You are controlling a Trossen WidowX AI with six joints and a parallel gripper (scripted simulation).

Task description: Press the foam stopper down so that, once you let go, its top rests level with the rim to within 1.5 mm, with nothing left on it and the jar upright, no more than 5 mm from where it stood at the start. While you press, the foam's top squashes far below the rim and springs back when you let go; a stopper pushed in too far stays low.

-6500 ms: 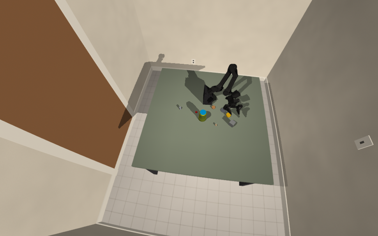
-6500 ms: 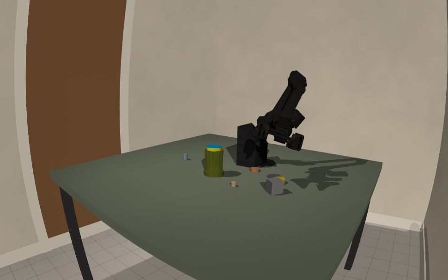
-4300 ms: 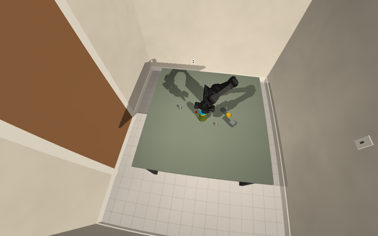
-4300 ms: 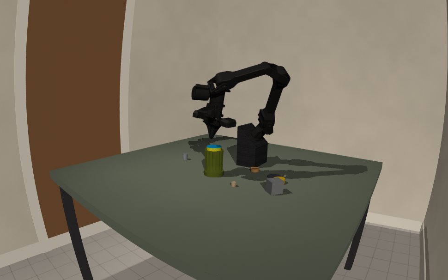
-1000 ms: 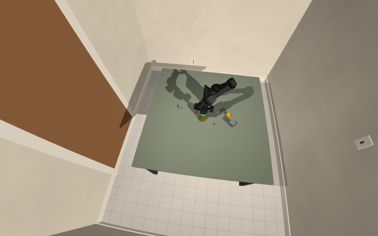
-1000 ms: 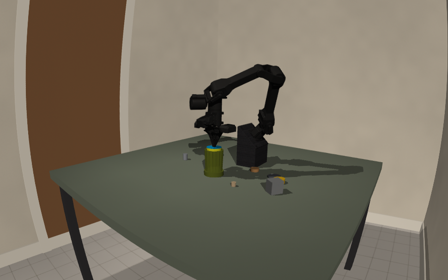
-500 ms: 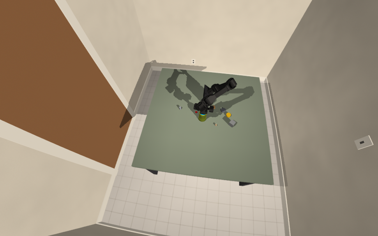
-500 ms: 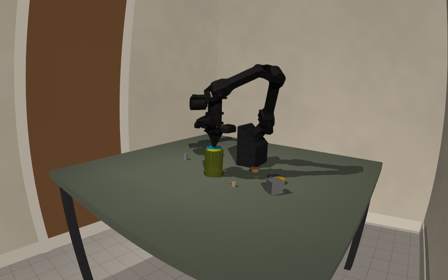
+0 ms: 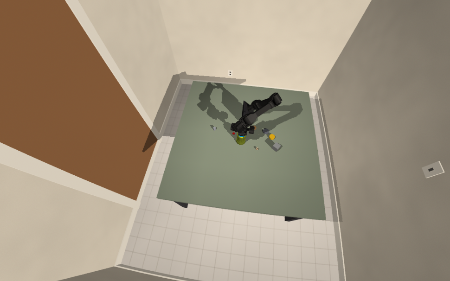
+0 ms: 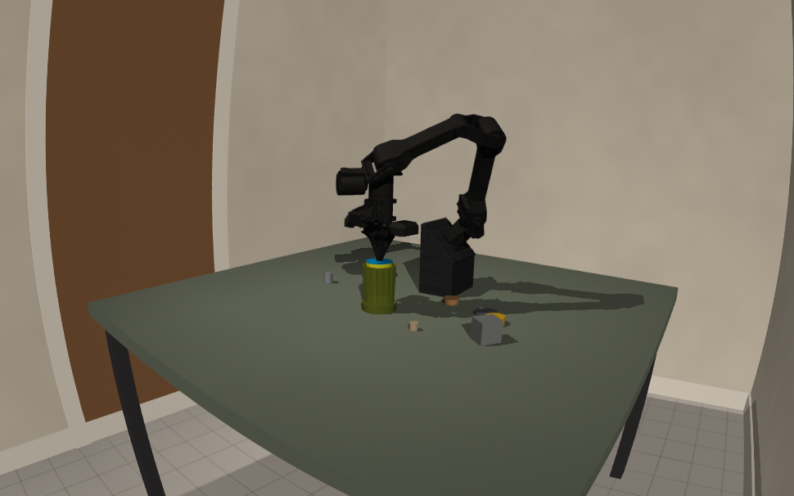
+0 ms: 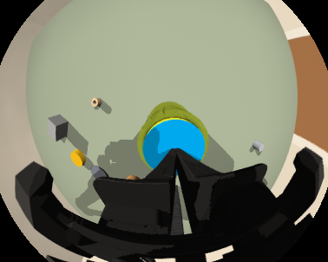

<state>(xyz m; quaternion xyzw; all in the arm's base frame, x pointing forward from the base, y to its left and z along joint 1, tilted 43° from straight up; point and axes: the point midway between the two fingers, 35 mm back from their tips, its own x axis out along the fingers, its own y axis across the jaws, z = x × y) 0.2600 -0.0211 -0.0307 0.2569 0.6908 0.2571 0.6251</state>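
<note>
The blue foam stopper lies 50 mm below my hand. The rest, counted from my hand: brown disc (150 mm behind, 110 mm to the left, 150 mm below); tan peg (60 mm ahead, 150 mm to the left, 150 mm below); red dot (60 mm behind, 70 mm to the right, 150 mm below).
</note>
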